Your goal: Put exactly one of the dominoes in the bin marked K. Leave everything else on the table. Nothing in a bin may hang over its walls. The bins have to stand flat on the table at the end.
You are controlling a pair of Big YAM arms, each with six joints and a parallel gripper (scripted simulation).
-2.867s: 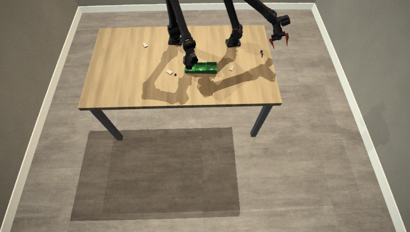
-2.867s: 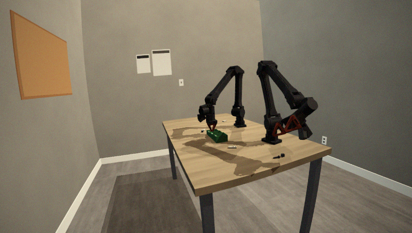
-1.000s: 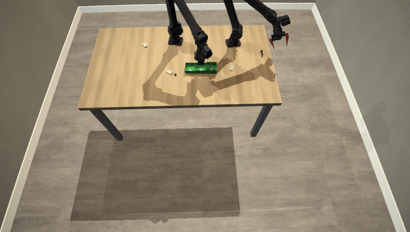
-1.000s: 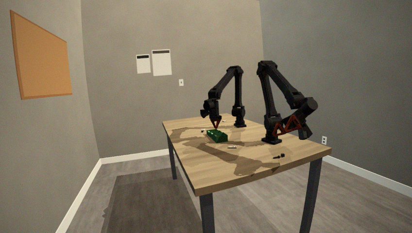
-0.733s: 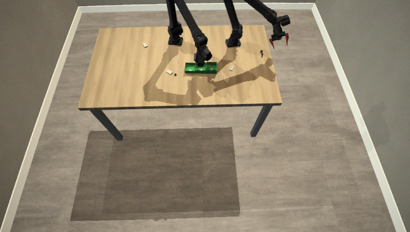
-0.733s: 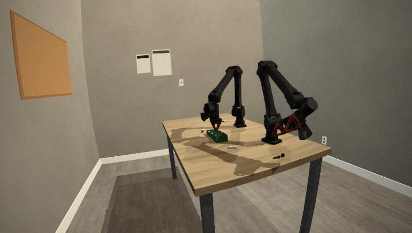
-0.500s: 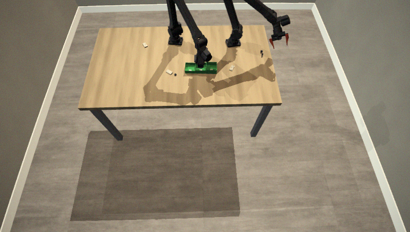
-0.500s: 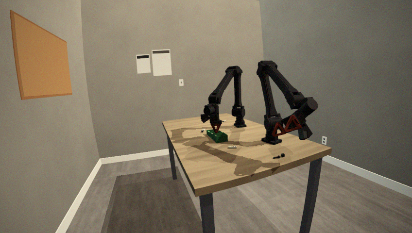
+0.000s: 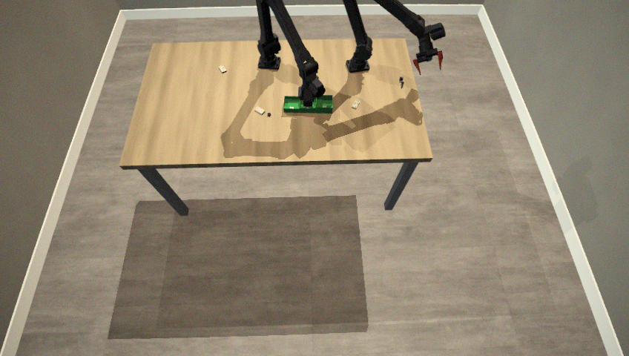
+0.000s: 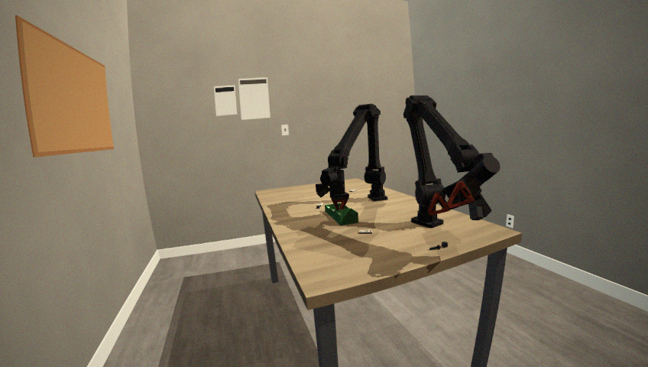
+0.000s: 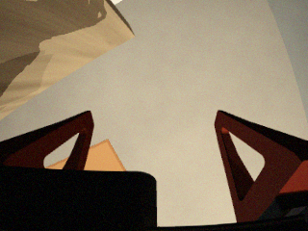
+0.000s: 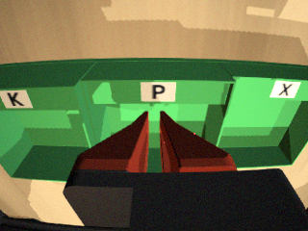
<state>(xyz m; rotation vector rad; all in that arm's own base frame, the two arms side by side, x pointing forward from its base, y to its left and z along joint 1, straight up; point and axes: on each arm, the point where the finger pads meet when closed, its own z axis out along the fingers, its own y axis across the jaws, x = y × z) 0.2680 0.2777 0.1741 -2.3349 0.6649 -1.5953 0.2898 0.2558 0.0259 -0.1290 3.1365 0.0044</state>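
Right now my right hand is right at the green bin tray. The rest, counted from my right hand: black bolt (51 cm to the left, 18 cm behind, 2 cm below); then black nut (20 cm to the right, 6 cm ahead, 2 cm below).
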